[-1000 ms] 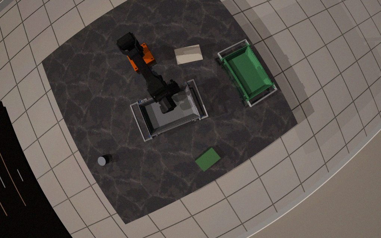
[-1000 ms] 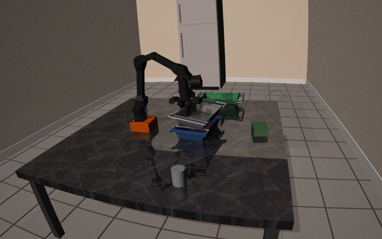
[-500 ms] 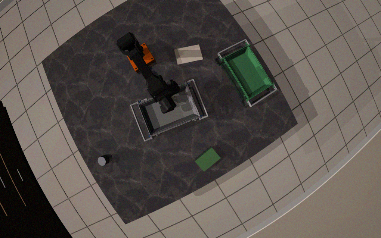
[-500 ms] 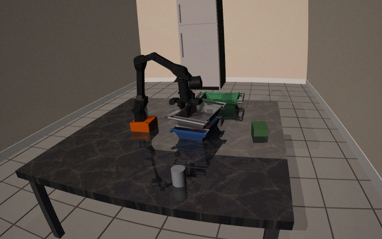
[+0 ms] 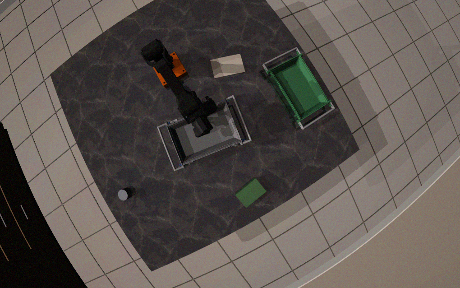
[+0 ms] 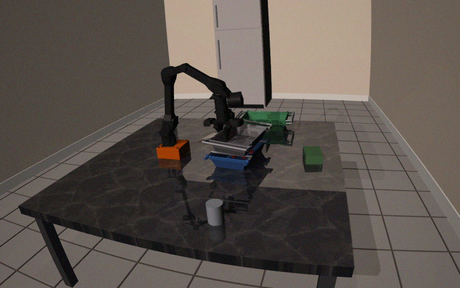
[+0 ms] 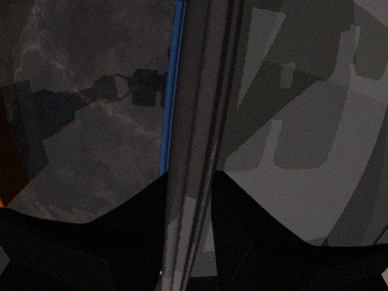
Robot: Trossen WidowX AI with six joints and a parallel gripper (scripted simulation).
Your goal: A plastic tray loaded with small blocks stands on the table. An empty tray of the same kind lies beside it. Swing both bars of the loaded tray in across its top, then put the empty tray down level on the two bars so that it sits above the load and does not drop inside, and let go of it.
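Now: gripper tip 80 mm short of the grey tray, 30 mm below it and 20 mm to the left of it. The rest, counted from my gripper tip: green block (410 mm ahead, 70 mm below, 30 mm to the right); grey cylinder (520 mm to the right, 50 mm below, 40 mm ahead); beige sheet (260 mm to the left, 120 mm behind, 90 mm below).
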